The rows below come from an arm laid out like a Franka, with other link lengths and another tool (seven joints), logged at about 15 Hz.
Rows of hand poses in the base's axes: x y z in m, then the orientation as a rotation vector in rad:
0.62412, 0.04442, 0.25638, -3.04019, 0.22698, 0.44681
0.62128, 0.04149, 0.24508, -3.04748, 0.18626, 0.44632
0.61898, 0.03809, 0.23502, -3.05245, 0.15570, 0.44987
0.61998, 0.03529, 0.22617, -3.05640, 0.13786, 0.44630
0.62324, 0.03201, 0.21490, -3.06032, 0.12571, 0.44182
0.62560, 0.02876, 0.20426, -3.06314, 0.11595, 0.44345
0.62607, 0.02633, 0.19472, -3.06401, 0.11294, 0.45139
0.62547, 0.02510, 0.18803, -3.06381, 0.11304, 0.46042
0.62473, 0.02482, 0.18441, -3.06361, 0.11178, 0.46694
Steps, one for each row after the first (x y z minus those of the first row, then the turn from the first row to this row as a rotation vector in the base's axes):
-0.00284, -0.00293, -0.01130, -0.00060, -0.00148, 0.02698
-0.00514, -0.00633, -0.02136, -0.00127, 0.00000, 0.04730
-0.00414, -0.00913, -0.03021, -0.00231, -0.00281, 0.05912
-0.00088, -0.01241, -0.04148, -0.00409, -0.00607, 0.06731
0.00148, -0.01566, -0.05212, -0.00572, -0.00529, 0.07401
0.00195, -0.01809, -0.06166, -0.00692, -0.00024, 0.07635
0.00135, -0.01932, -0.06835, -0.00760, 0.00561, 0.07659
0.00061, -0.01960, -0.07197, -0.00788, 0.00980, 0.07760

